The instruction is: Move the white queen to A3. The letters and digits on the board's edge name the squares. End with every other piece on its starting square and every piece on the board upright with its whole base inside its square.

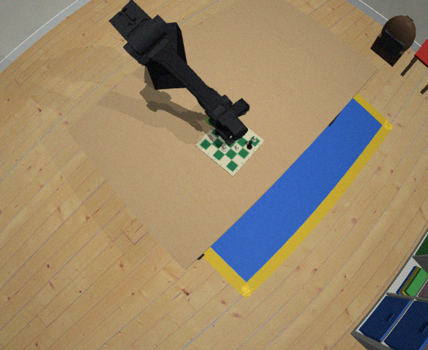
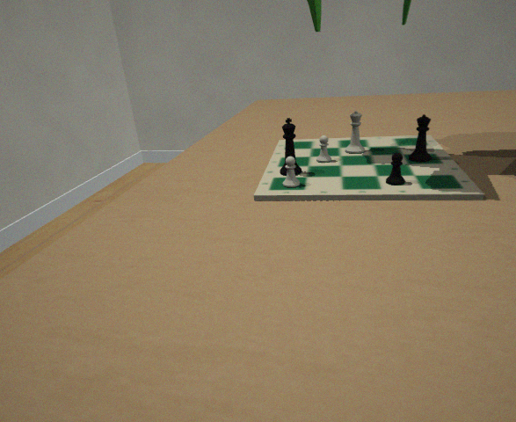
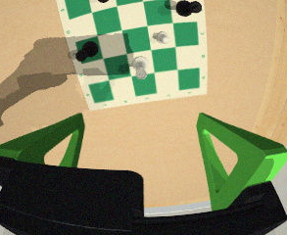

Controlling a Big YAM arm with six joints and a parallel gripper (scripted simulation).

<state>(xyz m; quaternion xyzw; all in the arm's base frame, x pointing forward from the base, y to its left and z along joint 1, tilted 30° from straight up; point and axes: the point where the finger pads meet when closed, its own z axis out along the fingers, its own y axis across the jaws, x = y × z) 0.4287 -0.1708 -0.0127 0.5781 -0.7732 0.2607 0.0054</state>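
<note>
Right now my hand is 13 cm above the white queen. Also, from my hand: black queen (13 cm below, 6 cm behind, 5 cm to the left); black king (12 cm below, 9 cm ahead, 6 cm to the left); green-and-cream chessboard (16 cm below, 4 cm to the left, 1 cm ahead).
</note>
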